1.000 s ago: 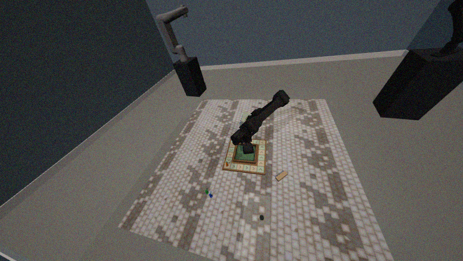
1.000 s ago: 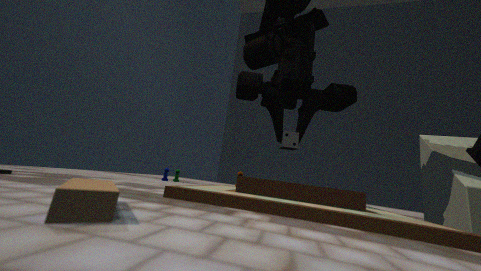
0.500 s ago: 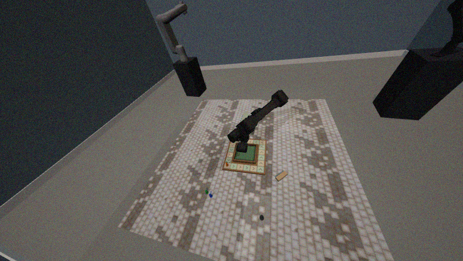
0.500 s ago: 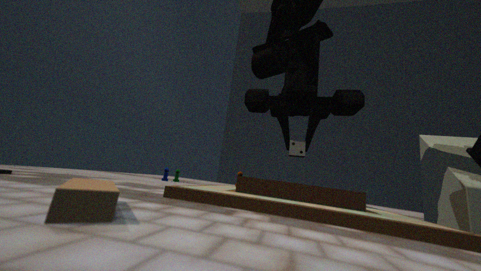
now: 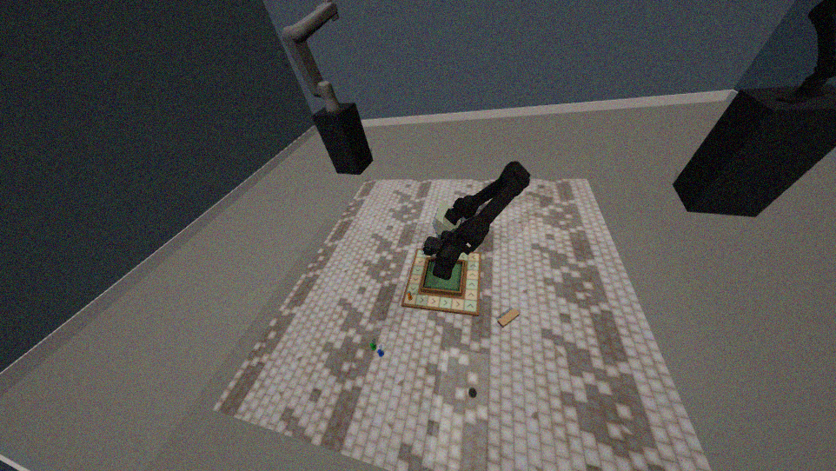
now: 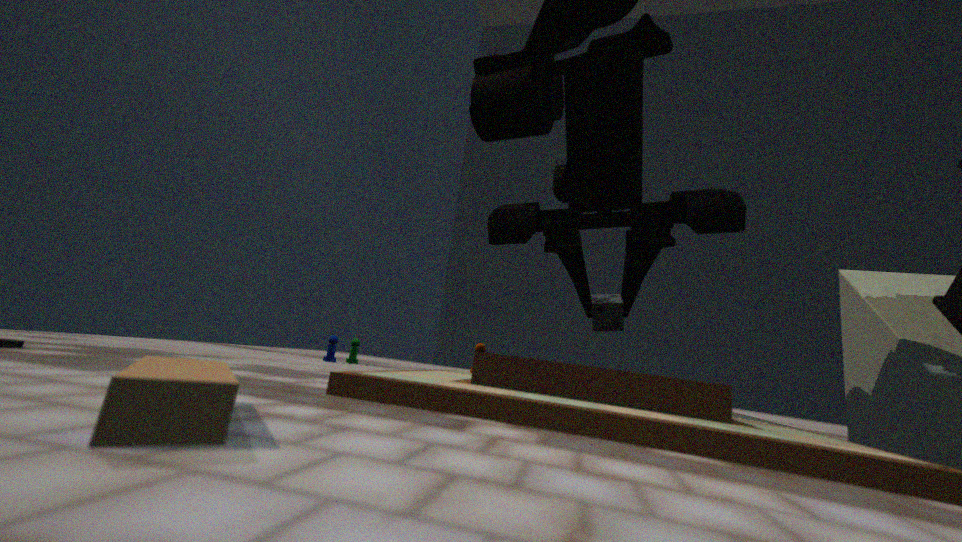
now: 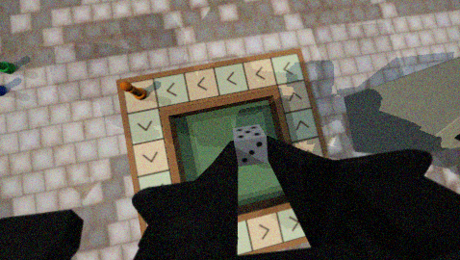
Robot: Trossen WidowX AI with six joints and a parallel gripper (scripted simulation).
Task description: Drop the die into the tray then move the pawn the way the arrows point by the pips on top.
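The orange pawn lies 140 mm ahead of my gripper tip, 80 mm to the right of it and 50 mm below it. The rest, counted from my gripper tip: small wooden block: 110 mm ahead, 280 mm to the left, 70 mm below; white die: right at my gripper tip; green dice tray: 10 mm ahead, 20 mm to the left, 70 mm below.
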